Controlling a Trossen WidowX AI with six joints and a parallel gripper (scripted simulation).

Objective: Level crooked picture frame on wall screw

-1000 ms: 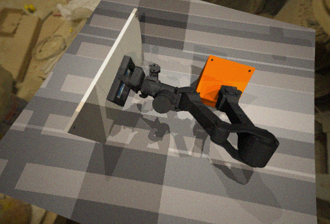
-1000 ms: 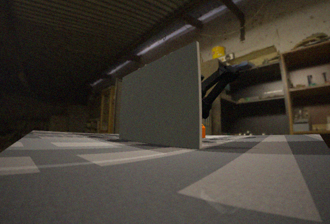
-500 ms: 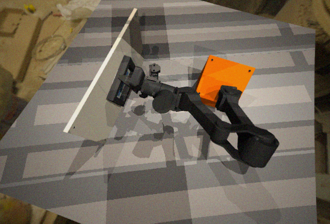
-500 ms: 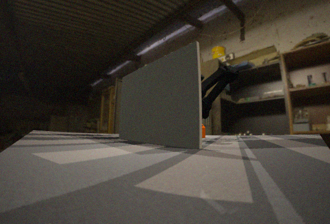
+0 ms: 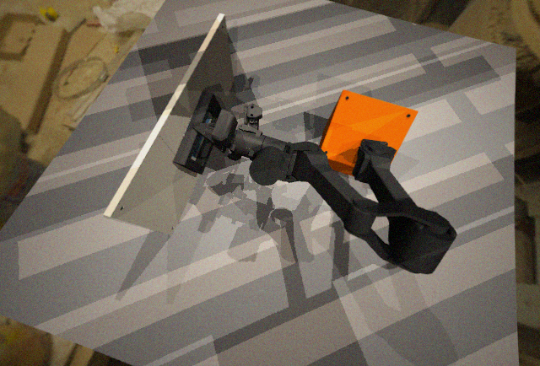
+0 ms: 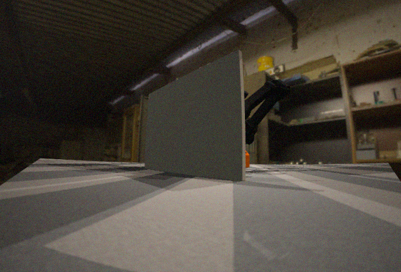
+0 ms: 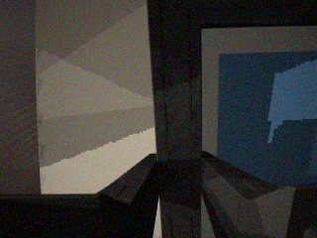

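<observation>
Now: gripper tip 5 cm above the picture frame and 1 cm to the left of it. Also, from my gripper tip: grey wall panel 7 cm below, 2 cm ahead, 1 cm to the right.
</observation>
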